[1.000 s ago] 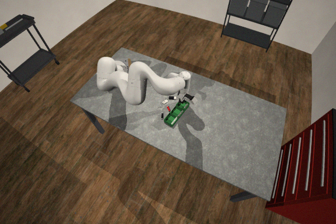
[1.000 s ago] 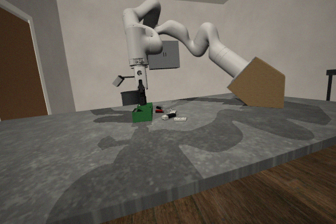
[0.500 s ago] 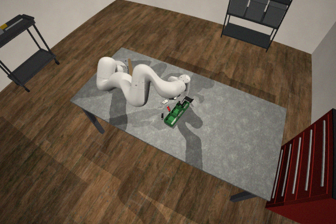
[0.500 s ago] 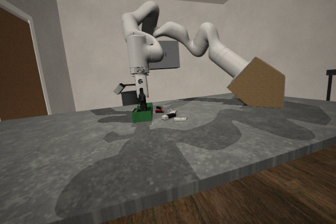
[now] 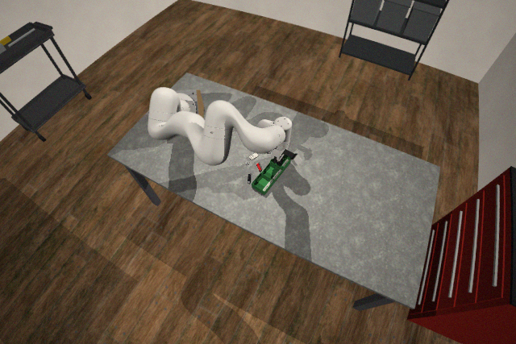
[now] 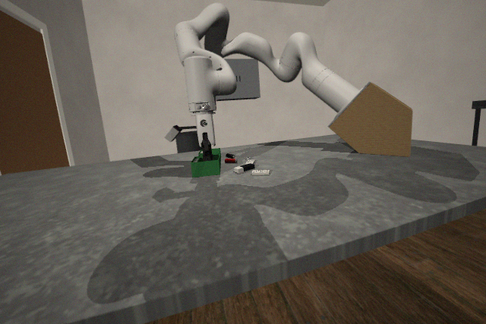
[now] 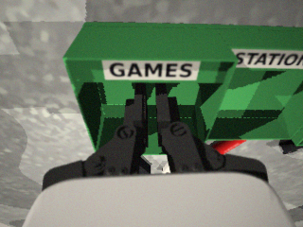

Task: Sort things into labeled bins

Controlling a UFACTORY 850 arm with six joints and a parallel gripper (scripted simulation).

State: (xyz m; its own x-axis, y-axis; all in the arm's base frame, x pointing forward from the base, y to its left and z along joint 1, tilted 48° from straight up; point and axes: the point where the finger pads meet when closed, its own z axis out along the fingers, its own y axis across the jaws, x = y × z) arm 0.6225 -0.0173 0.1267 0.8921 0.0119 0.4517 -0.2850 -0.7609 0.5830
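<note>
Now: the white ring 17 cm behind my hand, 5 cm to the right of it and 3 cm below it. Round my hand: black battery 14 cm to the right, 14 cm behind, 3 cm below; then red cylinder 10 cm behind, 5 cm to the right, 3 cm below.
</note>
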